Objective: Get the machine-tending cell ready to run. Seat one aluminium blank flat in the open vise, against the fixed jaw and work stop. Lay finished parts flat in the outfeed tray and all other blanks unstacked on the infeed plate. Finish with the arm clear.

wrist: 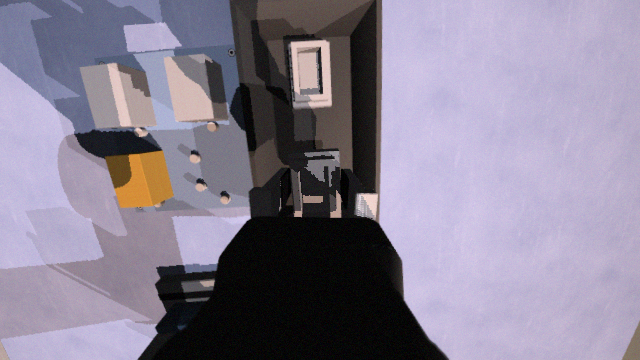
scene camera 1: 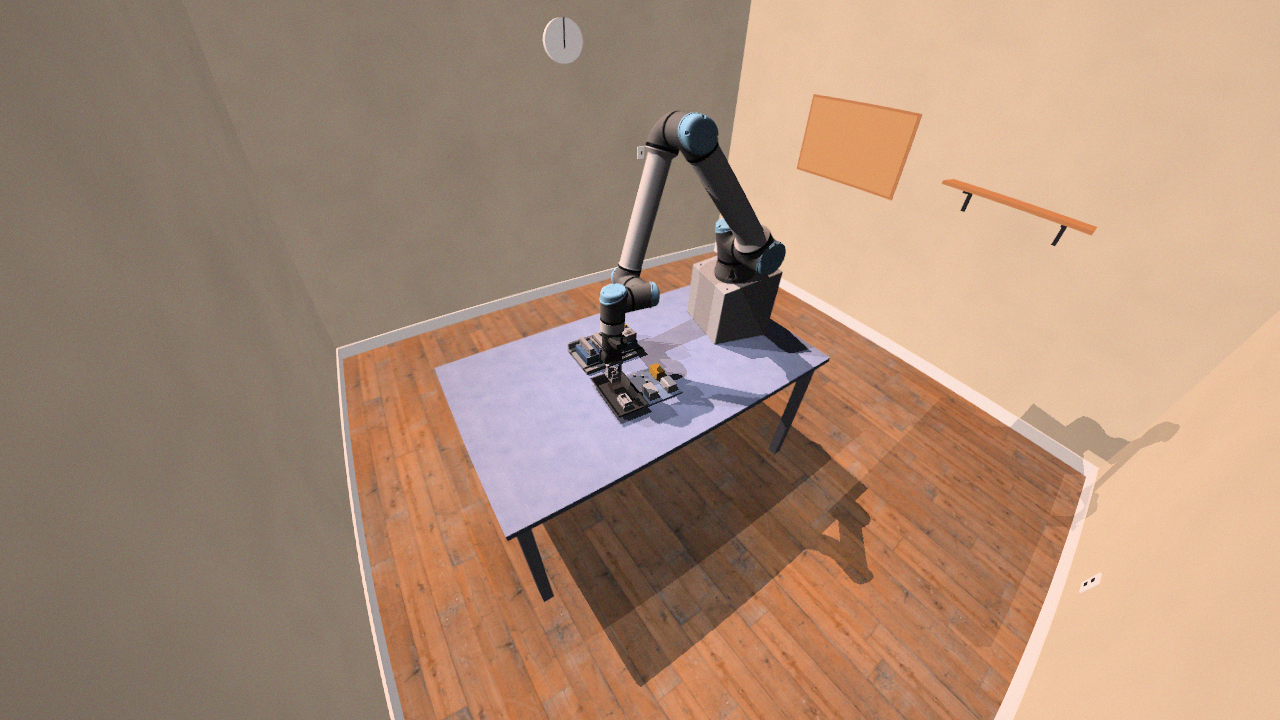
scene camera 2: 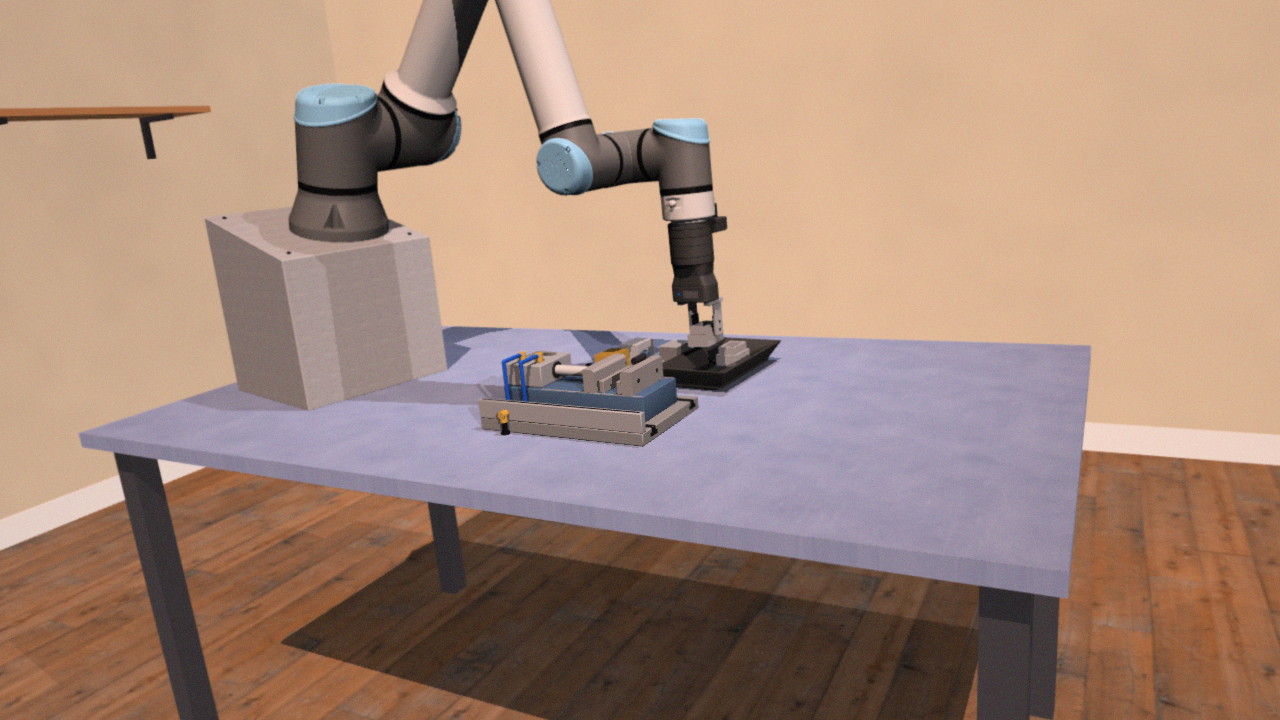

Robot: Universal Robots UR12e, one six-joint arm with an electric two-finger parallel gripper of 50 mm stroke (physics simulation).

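Seen in the pictures: gripper, fingertip midpoint: (wrist: 315,180) (scene camera 1: 613,375) (scene camera 2: 706,333); arm's base, origin of the base link: (scene camera 1: 734,272) (scene camera 2: 339,228).
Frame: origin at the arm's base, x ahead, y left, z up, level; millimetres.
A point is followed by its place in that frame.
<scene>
My gripper (scene camera 1: 613,365) {x 728, y 169, z -223 mm} (scene camera 2: 705,324) {x 728, y 169, z -223 mm} (wrist: 315,180) {x 728, y 169, z -223 mm} is shut on a grey finished part (scene camera 2: 706,335) {x 746, y 134, z -217 mm} (wrist: 322,157) {x 734, y 190, z -211 mm} with a pocket. It holds the part above the dark outfeed tray (scene camera 1: 612,392) {x 740, y 182, z -300 mm} (scene camera 2: 707,379) {x 759, y 104, z -287 mm} (wrist: 335,127) {x 753, y 212, z -300 mm}, apparently level; the palm hides much of it in the wrist view. Another pocketed finished part (scene camera 1: 624,401) {x 731, y 266, z -281 mm} (scene camera 2: 733,352) {x 742, y 240, z -274 mm} (wrist: 325,75) {x 742, y 260, z -265 mm} lies in the tray. Two plain aluminium blanks (scene camera 1: 650,390) {x 616, y 271, z -268 mm} (wrist: 197,90) {x 616, y 255, z -268 mm} stand side by side, unstacked, on the infeed plate (wrist: 227,170) {x 616, y 167, z -304 mm}. The blue vise (scene camera 2: 657,398) {x 768, y -75, z -267 mm} is open, with a gap between its jaws; no blank shows there.
An orange block (scene camera 1: 657,369) {x 522, y 175, z -268 mm} (scene camera 2: 613,358) (wrist: 140,180) {x 533, y 168, z -268 mm} stands at the infeed plate's edge near the blanks. Several short pins (wrist: 195,157) {x 584, y 187, z -296 mm} rise from the plate. Blue hoses (scene camera 2: 506,377) {x 533, y -150, z -231 mm} loop up at the rear of the vise. The arm's pedestal (scene camera 1: 733,304) {x 84, y 114, z -94 mm} (scene camera 2: 326,313) {x 100, y -141, z -142 mm} stands on the table.
</scene>
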